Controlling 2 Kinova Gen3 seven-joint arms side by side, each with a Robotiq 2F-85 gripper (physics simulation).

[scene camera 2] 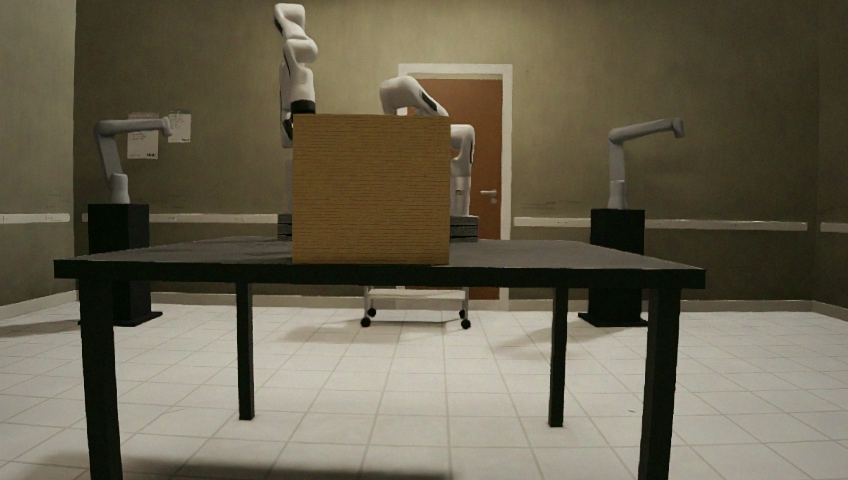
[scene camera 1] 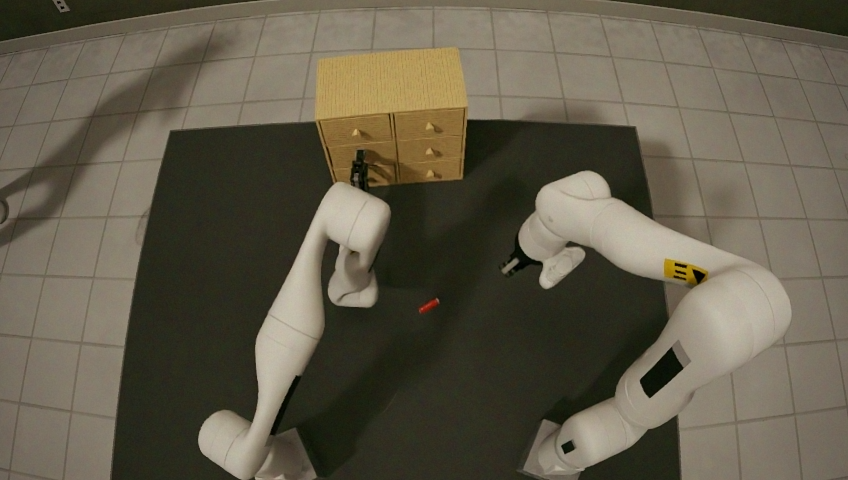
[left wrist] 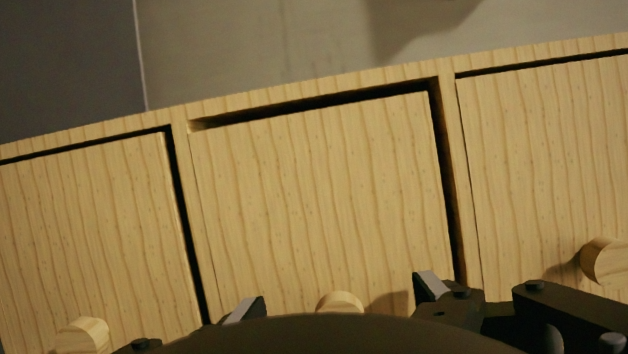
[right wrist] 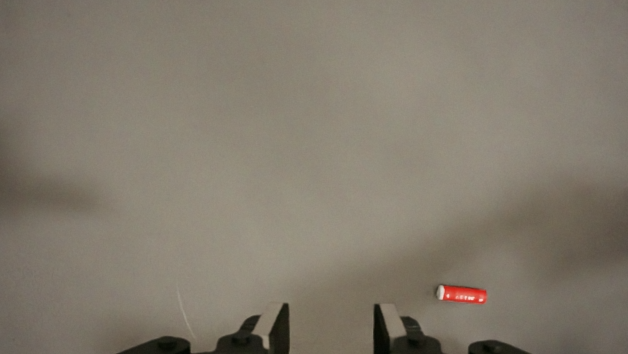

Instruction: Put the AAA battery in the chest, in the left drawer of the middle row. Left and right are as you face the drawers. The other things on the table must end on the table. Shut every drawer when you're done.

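Places are measured from the left arm's base along level axes (x ahead, y left, z up), in metres.
Pixels of known places: left gripper, fingertip midpoint: (scene camera 1: 362, 156) (left wrist: 341, 310); right gripper, fingertip midpoint: (scene camera 1: 517, 263) (right wrist: 331, 329); left arm's base at its link origin: (scene camera 2: 456, 214) (scene camera 1: 281, 462); right arm's base at its link origin: (scene camera 1: 559, 453).
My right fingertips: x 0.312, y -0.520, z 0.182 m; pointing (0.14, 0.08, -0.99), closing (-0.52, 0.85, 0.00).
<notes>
Ahead of a thing's pixels: the offset from my right fingertips to its top centre. "pt": to the spot under its first point. Level surfaces: height alone.
The wooden chest @(dx +0.451, dy +0.195, dz +0.028 m) (scene camera 1: 389, 83) (scene camera 2: 370, 190) has six drawers, all pushed in. The left drawer of the middle row @(pt dx +0.367, dy +0.327, dz -0.122 m) (scene camera 1: 340, 155) (left wrist: 320, 200) is shut; its inside is hidden. My left gripper (scene camera 1: 359, 157) (left wrist: 341, 310) is open, its fingers standing apart on either side of that drawer's round knob. My right gripper (scene camera 1: 507, 268) (scene camera 2: 288, 126) (right wrist: 331, 329) is open and empty above the table, to the right of a red battery. No battery marked AAA can be made out in these views.
The red battery @(dx +0.028, dy +0.165, dz -0.266 m) (scene camera 1: 429, 305) (right wrist: 462, 294) lies on the dark table @(dz -0.280 m) (scene camera 1: 238, 178) (scene camera 2: 565, 252), between the two arms. My left forearm stands in front of the chest's left column. The knobs of neighbouring drawers (left wrist: 84, 335) (left wrist: 606, 261) stick out beside the left gripper.
</notes>
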